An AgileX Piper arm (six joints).
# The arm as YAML. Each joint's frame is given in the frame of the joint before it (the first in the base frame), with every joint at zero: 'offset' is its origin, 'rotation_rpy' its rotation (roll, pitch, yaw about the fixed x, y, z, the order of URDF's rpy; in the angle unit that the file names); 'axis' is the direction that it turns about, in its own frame. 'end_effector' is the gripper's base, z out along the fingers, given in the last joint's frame.
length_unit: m
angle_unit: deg
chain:
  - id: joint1
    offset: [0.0, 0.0, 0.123]
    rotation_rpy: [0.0, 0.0, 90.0]
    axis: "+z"
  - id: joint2
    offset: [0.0, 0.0, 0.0]
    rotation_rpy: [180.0, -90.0, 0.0]
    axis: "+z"
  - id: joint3
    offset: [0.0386, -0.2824, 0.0]
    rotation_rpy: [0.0, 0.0, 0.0]
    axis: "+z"
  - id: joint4
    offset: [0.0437, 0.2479, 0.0]
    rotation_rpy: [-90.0, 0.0, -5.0]
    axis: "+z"
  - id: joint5
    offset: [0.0, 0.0, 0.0]
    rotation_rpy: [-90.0, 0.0, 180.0]
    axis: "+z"
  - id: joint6
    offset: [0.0, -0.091, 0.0]
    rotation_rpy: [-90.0, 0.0, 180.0]
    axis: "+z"
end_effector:
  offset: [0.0, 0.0, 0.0]
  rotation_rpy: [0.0, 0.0, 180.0]
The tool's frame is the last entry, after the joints.
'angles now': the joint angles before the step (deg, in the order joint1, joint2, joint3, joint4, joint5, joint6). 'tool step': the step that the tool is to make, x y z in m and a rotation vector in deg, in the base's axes. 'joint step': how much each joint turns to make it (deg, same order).
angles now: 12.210, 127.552, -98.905, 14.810, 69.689, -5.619
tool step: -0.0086, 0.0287, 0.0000, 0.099, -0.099, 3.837
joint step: 3.909, -0.006, 0.016, 0.094, -0.135, 0.002
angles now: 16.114, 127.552, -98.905, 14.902, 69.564, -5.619
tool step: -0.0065, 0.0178, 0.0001, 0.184, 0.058, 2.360
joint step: 2.441, 0.000, -0.006, 0.210, 0.007, -0.002
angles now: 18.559, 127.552, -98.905, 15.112, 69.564, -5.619
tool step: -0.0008, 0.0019, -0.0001, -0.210, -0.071, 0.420
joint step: 0.315, 0.004, -0.004, -0.243, 0.002, -0.007
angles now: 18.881, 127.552, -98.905, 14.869, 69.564, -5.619
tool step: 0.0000, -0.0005, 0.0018, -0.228, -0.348, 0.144
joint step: 0.006, -0.246, -0.012, -0.358, 0.001, 0.005
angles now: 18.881, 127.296, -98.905, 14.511, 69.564, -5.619
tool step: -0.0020, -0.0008, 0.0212, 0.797, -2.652, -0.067
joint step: 0.006, -2.789, -0.002, -0.110, -0.003, 0.117
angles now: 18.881, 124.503, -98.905, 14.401, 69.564, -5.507
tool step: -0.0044, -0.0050, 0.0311, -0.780, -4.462, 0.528
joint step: 0.005, -4.230, 0.011, -2.327, 0.197, 0.265
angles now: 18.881, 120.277, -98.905, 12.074, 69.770, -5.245
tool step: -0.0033, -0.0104, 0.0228, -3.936, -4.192, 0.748
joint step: -0.132, -3.231, -0.022, -5.325, 0.472, 0.559
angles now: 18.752, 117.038, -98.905, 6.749, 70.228, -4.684
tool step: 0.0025, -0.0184, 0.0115, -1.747, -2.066, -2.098
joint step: -1.997, -1.621, 0.009, -2.435, 0.119, 0.640
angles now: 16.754, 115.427, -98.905, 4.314, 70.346, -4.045
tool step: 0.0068, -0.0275, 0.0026, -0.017, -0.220, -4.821
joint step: -3.830, -0.360, -0.003, -0.231, 0.082, 1.056
